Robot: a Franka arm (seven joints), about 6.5 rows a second.
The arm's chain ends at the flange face. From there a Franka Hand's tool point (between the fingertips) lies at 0.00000 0.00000 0.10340 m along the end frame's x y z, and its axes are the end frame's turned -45 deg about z.
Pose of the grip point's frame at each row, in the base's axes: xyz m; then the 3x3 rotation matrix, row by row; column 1 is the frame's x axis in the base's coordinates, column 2 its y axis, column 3 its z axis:
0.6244, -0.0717, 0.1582; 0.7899, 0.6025, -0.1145; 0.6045, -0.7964, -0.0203; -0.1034, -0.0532, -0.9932
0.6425, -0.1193, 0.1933; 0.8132, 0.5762, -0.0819; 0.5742, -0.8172, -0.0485; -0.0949, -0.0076, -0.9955
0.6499, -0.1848, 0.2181; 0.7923, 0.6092, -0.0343; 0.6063, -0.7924, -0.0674; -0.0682, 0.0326, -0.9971
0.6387, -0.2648, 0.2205; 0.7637, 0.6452, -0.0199; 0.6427, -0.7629, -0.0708; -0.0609, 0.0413, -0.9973
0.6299, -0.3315, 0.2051; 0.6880, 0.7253, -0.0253; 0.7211, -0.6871, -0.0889; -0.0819, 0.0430, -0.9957
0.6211, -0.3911, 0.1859; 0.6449, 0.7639, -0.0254; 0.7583, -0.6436, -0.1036; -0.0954, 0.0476, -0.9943
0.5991, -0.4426, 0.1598; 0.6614, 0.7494, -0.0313; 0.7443, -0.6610, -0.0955; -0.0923, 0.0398, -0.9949
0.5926, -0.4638, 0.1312; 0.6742, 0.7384, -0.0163; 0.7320, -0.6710, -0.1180; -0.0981, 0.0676, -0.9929
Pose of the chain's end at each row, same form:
0.6362, -0.0696, 0.2609; 0.9846, -0.1325, -0.1145; -0.1357, -0.9906, -0.0203; -0.1107, 0.0355, -0.9932
0.6510, -0.1143, 0.2962; 0.9825, -0.1676, -0.0819; -0.1718, -0.9839, -0.0485; -0.0725, 0.0617, -0.9955
0.6534, -0.1778, 0.3212; 0.9910, -0.1295, -0.0343; -0.1316, -0.9890, -0.0674; -0.0252, 0.0713, -0.9971
0.6408, -0.2575, 0.3236; 0.9962, -0.0838, -0.0199; -0.0850, -0.9939, -0.0708; -0.0139, 0.0723, -0.9973
0.6325, -0.3223, 0.3081; 0.9994, 0.0264, -0.0253; 0.0240, -0.9957, -0.0889; -0.0275, 0.0883, -0.9957
0.6237, -0.3804, 0.2887; 0.9962, 0.0841, -0.0254; 0.0811, -0.9913, -0.1036; -0.0338, 0.1011, -0.9943
0.6023, -0.4327, 0.2627; 0.9976, 0.0622, -0.0313; 0.0589, -0.9937, -0.0955; -0.0371, 0.0934, -0.9949
0.5943, -0.4516, 0.2339; 0.9989, 0.0454, -0.0163; 0.0431, -0.9921, -0.1180; -0.0216, 0.1172, -0.9929

